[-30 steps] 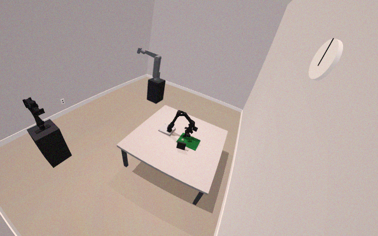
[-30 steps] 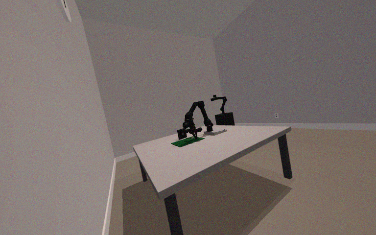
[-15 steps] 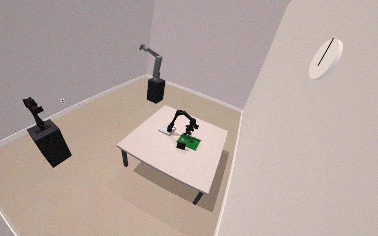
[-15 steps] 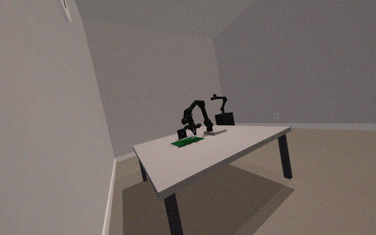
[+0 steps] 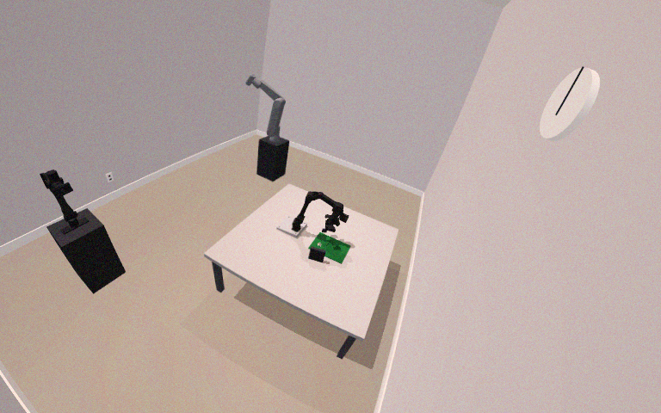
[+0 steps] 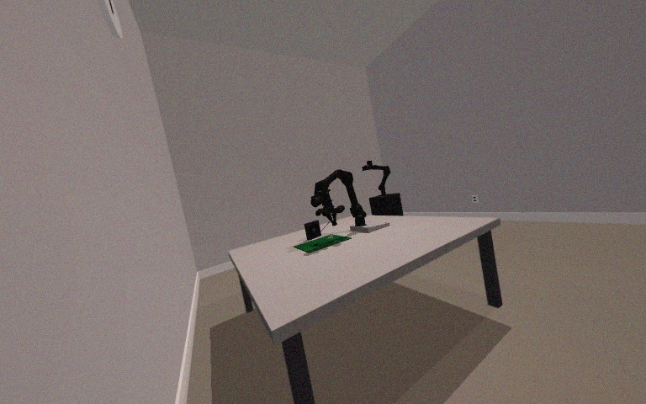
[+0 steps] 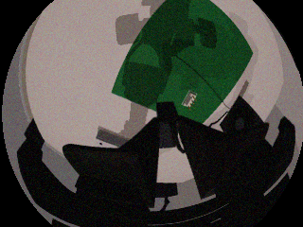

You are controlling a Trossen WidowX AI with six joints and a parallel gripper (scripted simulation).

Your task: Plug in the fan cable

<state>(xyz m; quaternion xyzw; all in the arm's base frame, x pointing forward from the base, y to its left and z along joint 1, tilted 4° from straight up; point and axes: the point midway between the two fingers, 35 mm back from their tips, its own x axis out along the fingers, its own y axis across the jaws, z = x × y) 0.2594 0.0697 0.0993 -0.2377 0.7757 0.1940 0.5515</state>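
The green board lies 90 mm ahead of my gripper tip, 40 mm to the right of it and 130 mm below it. Round my gripper tip: pale header (80 mm to the right, 120 mm below); black fan (50 mm ahead, 230 mm to the right, 60 mm below); black plug (10 mm behind, 10 mm to the right).
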